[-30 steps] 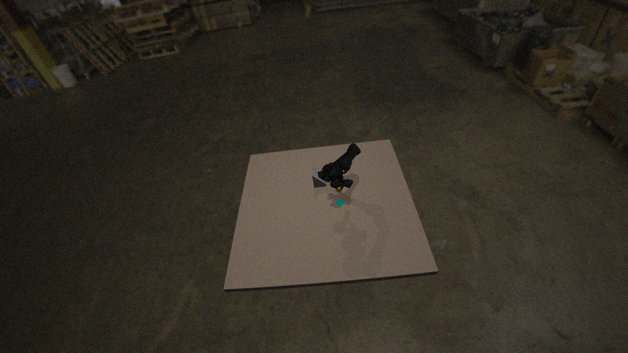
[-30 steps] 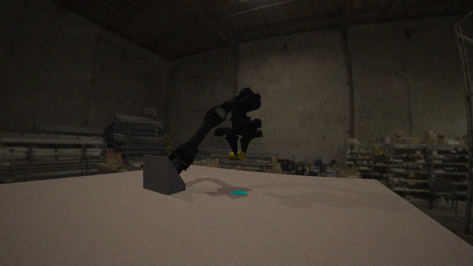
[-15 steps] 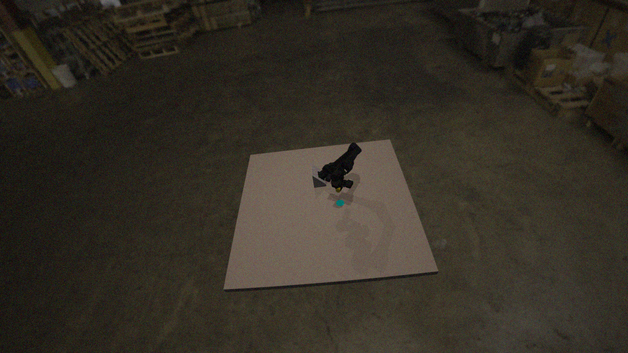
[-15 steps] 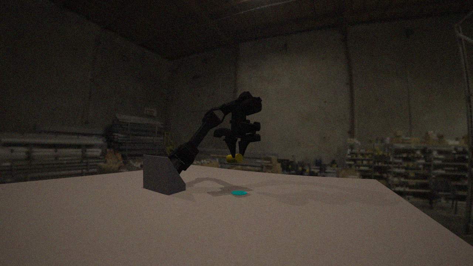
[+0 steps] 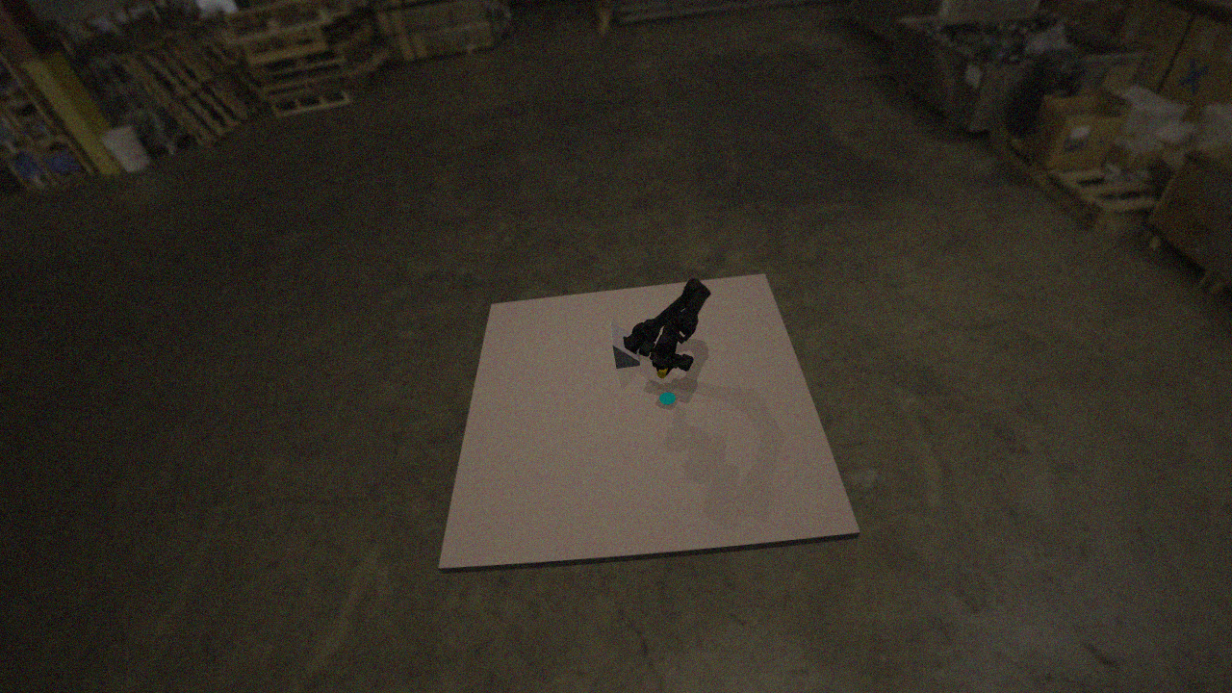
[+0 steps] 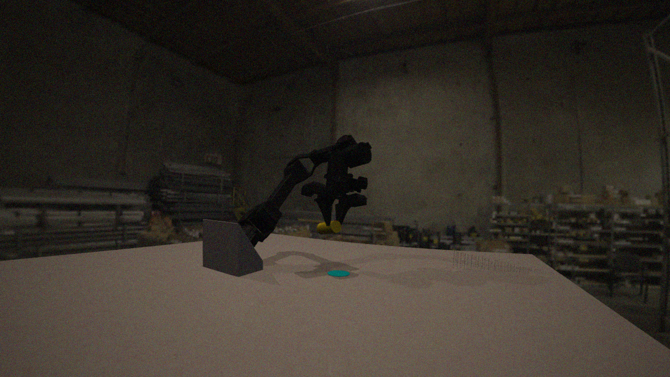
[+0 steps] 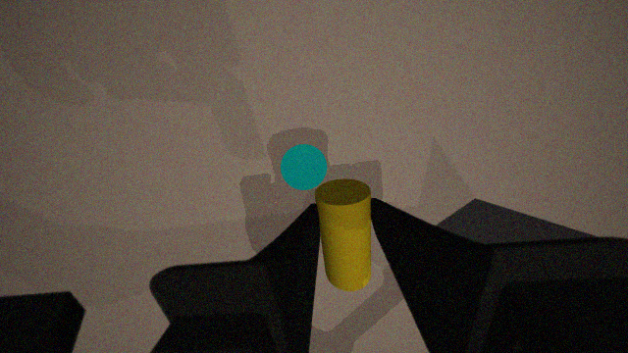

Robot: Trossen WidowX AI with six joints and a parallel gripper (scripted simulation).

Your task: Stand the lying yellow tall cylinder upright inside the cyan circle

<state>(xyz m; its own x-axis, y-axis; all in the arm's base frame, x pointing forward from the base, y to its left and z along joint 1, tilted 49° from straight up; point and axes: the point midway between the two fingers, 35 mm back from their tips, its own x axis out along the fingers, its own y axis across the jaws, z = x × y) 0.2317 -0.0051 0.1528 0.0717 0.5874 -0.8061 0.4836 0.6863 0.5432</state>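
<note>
The cyan circle lies 13 cm below my gripper tip, 2 cm ahead of it and 1 cm to the left of it. Round my gripper tip: yellow tall cylinder: 2 cm behind, 1 cm to the left.
</note>
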